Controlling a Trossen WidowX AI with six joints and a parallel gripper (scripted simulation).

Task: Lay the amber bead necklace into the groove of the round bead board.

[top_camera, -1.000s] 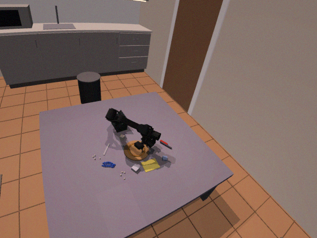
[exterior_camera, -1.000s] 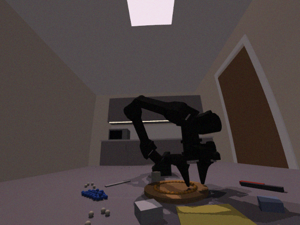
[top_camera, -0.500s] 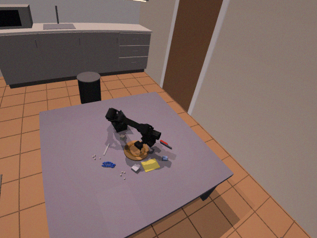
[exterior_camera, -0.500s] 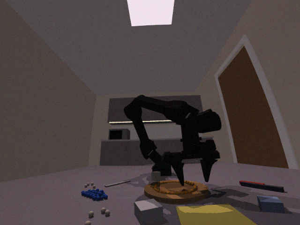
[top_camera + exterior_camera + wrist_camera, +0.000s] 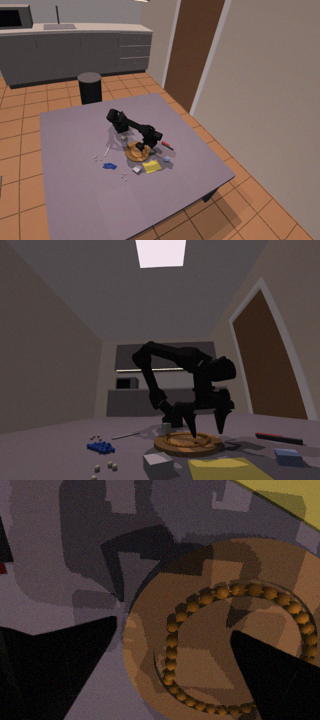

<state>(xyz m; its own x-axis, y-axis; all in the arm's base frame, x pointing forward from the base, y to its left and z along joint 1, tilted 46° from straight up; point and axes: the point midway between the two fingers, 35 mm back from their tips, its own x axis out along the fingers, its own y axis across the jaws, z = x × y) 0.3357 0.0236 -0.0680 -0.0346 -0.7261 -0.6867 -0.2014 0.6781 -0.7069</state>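
My gripper tip is 60 mm to the left of the round wooden bead board, 20 mm past it and 10 mm above it. The rest, counted from my gripper tip: blue block 160 mm ahead, 90 mm to the left, 10 mm below; then red-and-black tool 190 mm to the left, 40 mm ahead, 20 mm below; then yellow pad 150 mm ahead, 40 mm to the right, 20 mm below.
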